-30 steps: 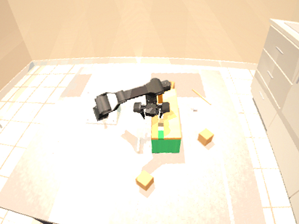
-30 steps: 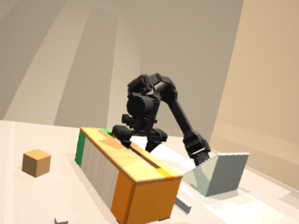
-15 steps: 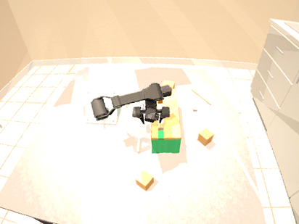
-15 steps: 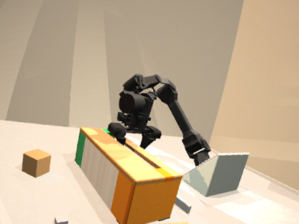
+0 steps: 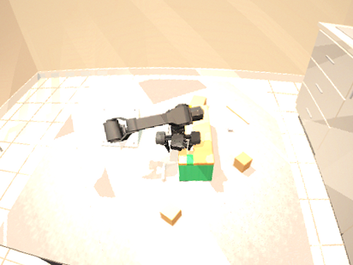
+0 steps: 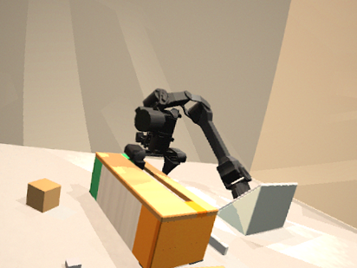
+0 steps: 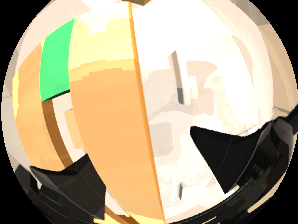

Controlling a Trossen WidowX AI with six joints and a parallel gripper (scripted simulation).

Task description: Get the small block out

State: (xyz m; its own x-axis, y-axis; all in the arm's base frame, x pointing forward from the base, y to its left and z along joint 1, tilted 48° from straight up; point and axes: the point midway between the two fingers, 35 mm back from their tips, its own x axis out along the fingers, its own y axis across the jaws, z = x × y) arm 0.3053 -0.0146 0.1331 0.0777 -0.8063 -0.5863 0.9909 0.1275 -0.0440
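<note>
The tan block is 5 cm ahead of my gripper tip and 2 cm to the right of it. Also, from my gripper tip: thin stick 40 cm to the left, 29 cm ahead, 8 cm below; then box 10 cm to the left, 2 cm below, 2 cm ahead; then grey piece 26 cm to the left, 24 cm ahead, 8 cm below.
</note>
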